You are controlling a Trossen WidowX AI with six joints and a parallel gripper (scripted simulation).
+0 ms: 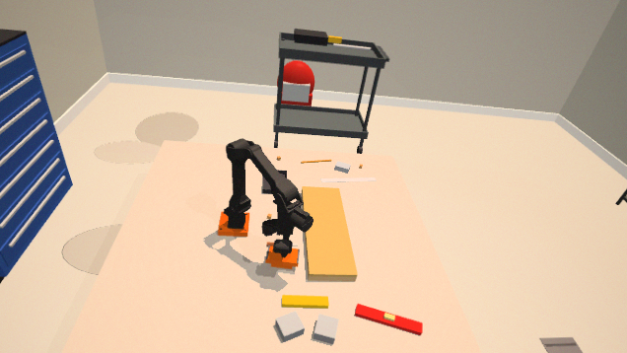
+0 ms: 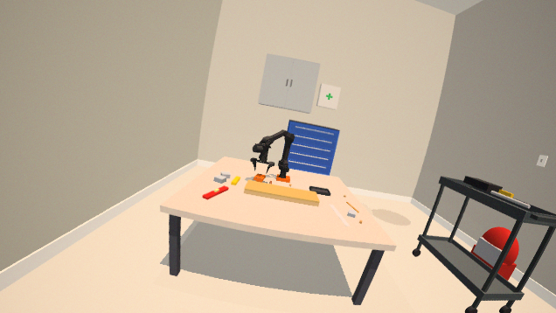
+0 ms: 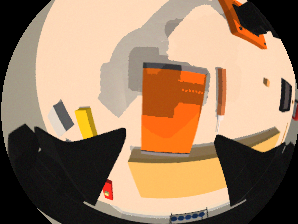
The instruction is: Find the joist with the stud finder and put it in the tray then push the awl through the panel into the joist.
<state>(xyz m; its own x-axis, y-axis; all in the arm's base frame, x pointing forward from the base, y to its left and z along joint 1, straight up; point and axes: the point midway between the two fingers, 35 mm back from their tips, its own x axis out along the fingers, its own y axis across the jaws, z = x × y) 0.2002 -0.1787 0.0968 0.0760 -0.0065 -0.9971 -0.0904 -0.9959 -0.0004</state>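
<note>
Now: the stud finder 7 cm below my gripper tip and 2 cm behind it. From my gripper tip the other things lie so: red level: 37 cm ahead, 23 cm to the right, 7 cm below; yellow bar: 17 cm to the right, 8 cm below, 8 cm ahead; awl: 10 cm to the left, 8 cm below.
</note>
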